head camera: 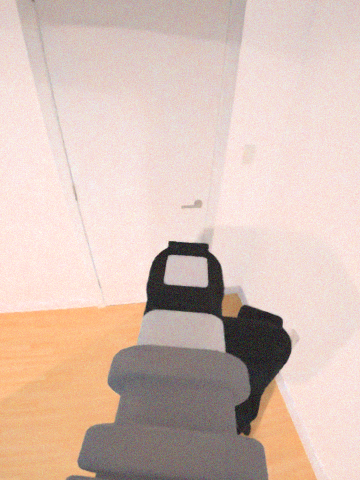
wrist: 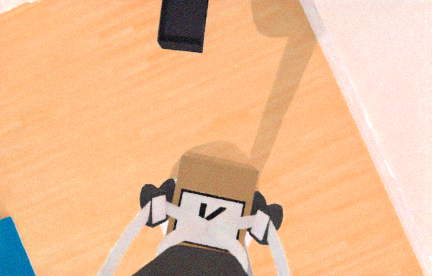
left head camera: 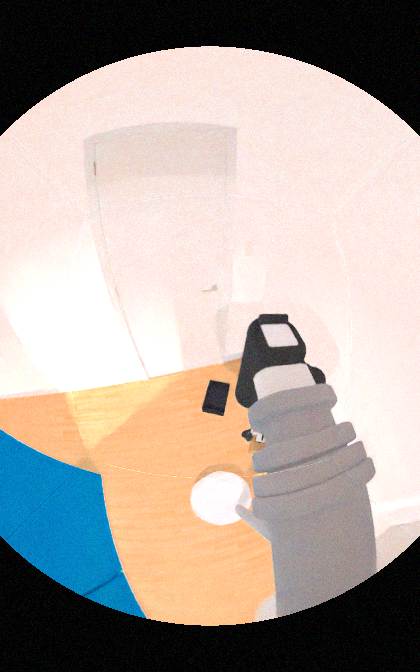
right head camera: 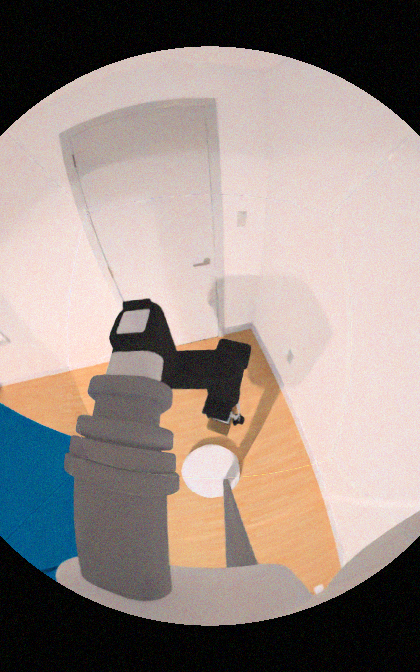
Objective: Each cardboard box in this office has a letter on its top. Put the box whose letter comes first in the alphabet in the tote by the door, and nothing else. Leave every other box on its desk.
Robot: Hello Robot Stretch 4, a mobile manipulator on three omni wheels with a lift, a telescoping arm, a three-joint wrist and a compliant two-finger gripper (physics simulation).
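Frame: origin at the robot's base, x left, y ahead, z down, level; millimetres.
Seen in the pictures: gripper, between the fingertips: [wrist: 211,200].
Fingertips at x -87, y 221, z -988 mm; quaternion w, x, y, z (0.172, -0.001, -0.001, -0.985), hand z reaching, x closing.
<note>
Pixels of each thing's top centre, then the offset from my fingertips to it.
- brown cardboard box, centre of its top: [wrist: 208,220] dy -4, dx +2, dz -48 mm
- black tote, centre of its top: [wrist: 182,10] dy +672, dx +39, dz +916 mm
A brown cardboard box [wrist: 218,172] [right head camera: 219,426] [left head camera: 255,446] is between the two fingertips of my gripper [wrist: 211,200] [right head camera: 227,420]. The gripper is shut on it. The white label on its top shows in the wrist view; finger straps partly cover the letter, which looks like a K. The box is held above the wooden floor. The black tote [left head camera: 216,397] [wrist: 182,25] stands on the floor near the door, ahead of the gripper and apart from it. My arm and wrist hide the tote in the head and right head views. No other lettered box shows.
The closed white door [head camera: 135,125] [left head camera: 165,240] [right head camera: 145,215] is ahead. A white wall [head camera: 310,200] [right head camera: 310,250] runs along the right side. A blue panel [left head camera: 45,490] [right head camera: 35,480] [wrist: 12,250] stands at the left. A round white disc [left head camera: 217,497] [right head camera: 207,471] shows below the gripper.
</note>
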